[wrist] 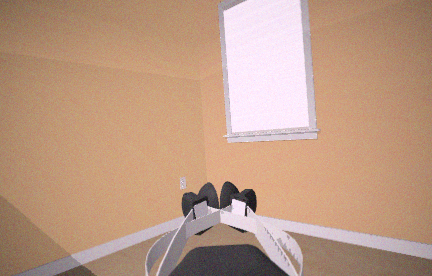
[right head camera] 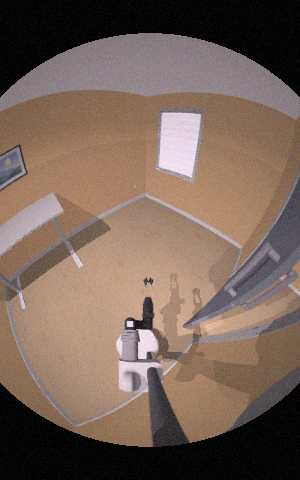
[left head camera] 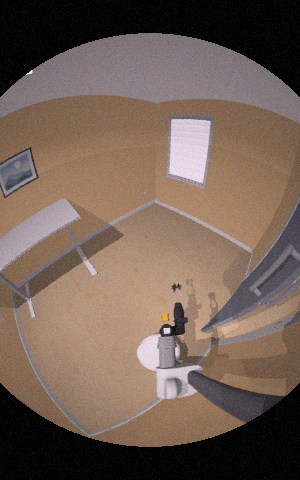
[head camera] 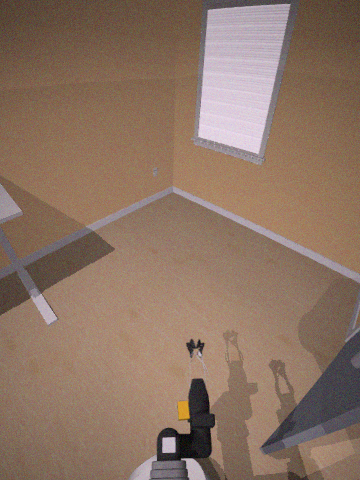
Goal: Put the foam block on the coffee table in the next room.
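Where they show: gripper, fingertip midpoint: (wrist: pixel 218 198) (right head camera: pixel 147 277) (left head camera: pixel 175 283) (head camera: pixel 195 339); robot's base at its link origin: (right head camera: pixel 138 344) (left head camera: pixel 157 351).
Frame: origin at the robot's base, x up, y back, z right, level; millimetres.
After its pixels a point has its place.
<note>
The yellow foam block (head camera: pixel 183 410) {x 18, y -403, z 85 mm} (left head camera: pixel 165 317) {x 17, y -394, z 96 mm} lies on the floor, to the left of the black wrist in the head and left head views. It does not show in the right head or wrist view. My gripper (head camera: pixel 195 346) {x 745, y -482, z 96 mm} (left head camera: pixel 176 288) {x 745, y -482, z 96 mm} (right head camera: pixel 148 282) {x 745, y -482, z 96 mm} (wrist: pixel 218 198) {x 745, y -482, z 96 mm} is shut with its dark fingertips close together and nothing between them. It points forward, away from the base, beyond the block and above the floor. No coffee table that I can make out as the task's shows in these views.
A long white table (head camera: pixel 7 204) {x 923, y -1117, z -864 mm} (left head camera: pixel 42 225) {x 923, y -939, z -1194 mm} (right head camera: pixel 30 225) {x 923, y -842, z -1092 mm} stands at the left wall. A grey door (head camera: pixel 325 400) {x 531, y -293, z 628 mm} (left head camera: pixel 240 302) {x 654, y -289, z 622 mm} (right head camera: pixel 290 225) {x 1349, y -354, z 719 mm} stands open close on the right. A window (head camera: pixel 240 75) {x 1476, y -2508, z 640 mm} (wrist: pixel 267 70) {x 1327, y -2503, z 643 mm} is in the wall ahead, right of the room corner.
</note>
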